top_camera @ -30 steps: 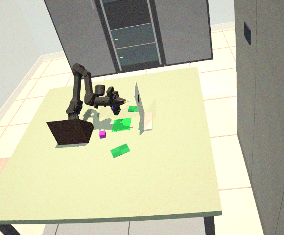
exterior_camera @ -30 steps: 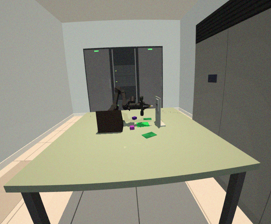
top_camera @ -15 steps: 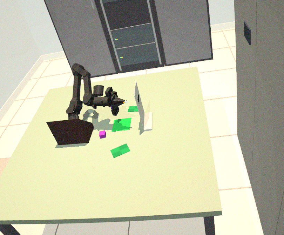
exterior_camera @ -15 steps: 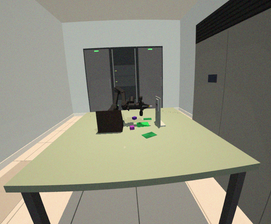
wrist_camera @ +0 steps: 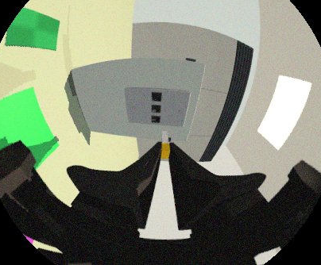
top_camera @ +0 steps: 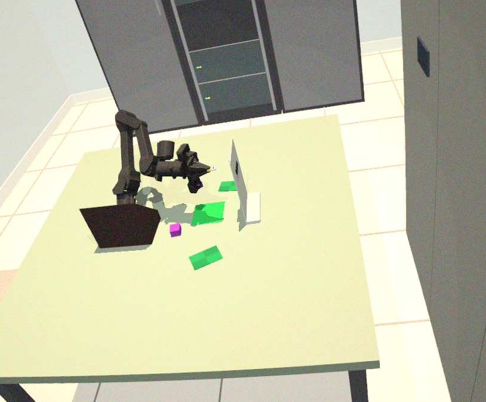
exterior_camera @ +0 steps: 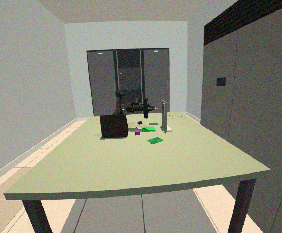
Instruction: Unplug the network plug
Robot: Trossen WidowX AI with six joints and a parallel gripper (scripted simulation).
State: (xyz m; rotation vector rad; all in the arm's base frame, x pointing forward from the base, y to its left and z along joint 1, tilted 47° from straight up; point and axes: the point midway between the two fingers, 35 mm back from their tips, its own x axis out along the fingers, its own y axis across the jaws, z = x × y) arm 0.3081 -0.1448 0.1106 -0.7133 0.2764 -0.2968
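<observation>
The green marked square lies 6 cm behind my gripper tip, 3 cm to the left of it and 21 cm below it. Round my gripper tip: network plug right at my gripper tip; then upright panel 10 cm ahead, 9 cm below.
</observation>
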